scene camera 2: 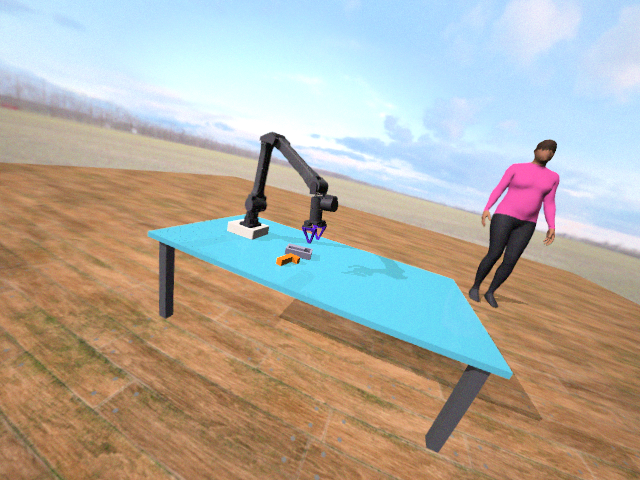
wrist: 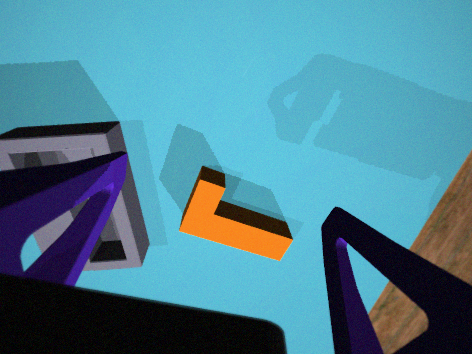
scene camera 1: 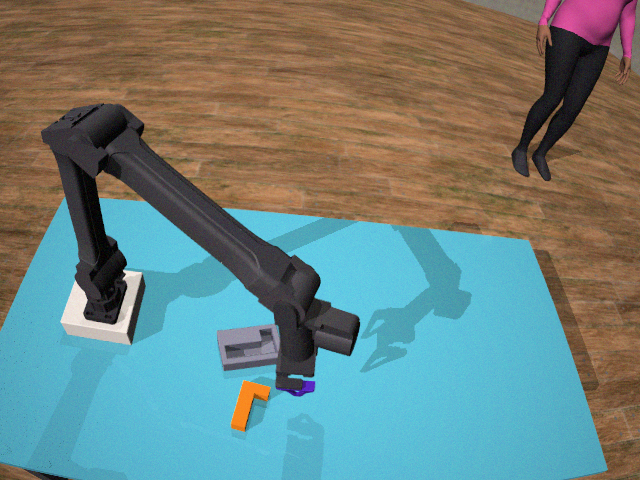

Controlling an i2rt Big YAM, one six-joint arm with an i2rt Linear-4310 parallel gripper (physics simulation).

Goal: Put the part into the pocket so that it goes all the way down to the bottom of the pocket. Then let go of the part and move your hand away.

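Frame: origin at the arm's base, x ahead, y left, z up, level; centimetres.
Where they show: gripper, fingertip midpoint: (scene camera 2: 313, 241) (wrist: 233, 192) (scene camera 1: 299, 374); arm's base, origin of the base link: (scene camera 2: 250, 224) (scene camera 1: 106, 301).
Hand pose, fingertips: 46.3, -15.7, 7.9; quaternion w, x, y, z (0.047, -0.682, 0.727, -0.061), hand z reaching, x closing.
Each offset is from my fingertips to the top centre of the thing, as dx, dy, dz. Level surfaces: height alone.
The part is an orange L-shaped block @(-9.0, -3.6, -10.6) (scene camera 1: 245, 406) (scene camera 2: 285, 259) (wrist: 225, 225) lying flat on the blue table, beside the grey pocket block and apart from it. The grey block @(-10.4, +11.5, -10.0) (scene camera 1: 235, 336) (scene camera 2: 298, 254) (wrist: 135, 220) has an L-shaped pocket sunk in its top; in the wrist view a finger covers part of it. My gripper (scene camera 2: 314, 240) (wrist: 233, 192) is open and empty, with its purple fingers wide apart and pointing down. It hangs above the table. In the wrist view the part shows between the fingertips, lower down. In scene camera 1 the wrist covers the grey block's right end.
The arm's white base (scene camera 1: 98, 329) (scene camera 2: 248, 229) stands at the left of the blue table @(dz -13.6) (scene camera 1: 465, 361) (scene camera 2: 361, 289). A table edge and wooden floor (wrist: 450, 225) show at the right of the wrist view. A person in a pink top (scene camera 1: 594, 20) (scene camera 2: 532, 188) stands beyond the table.
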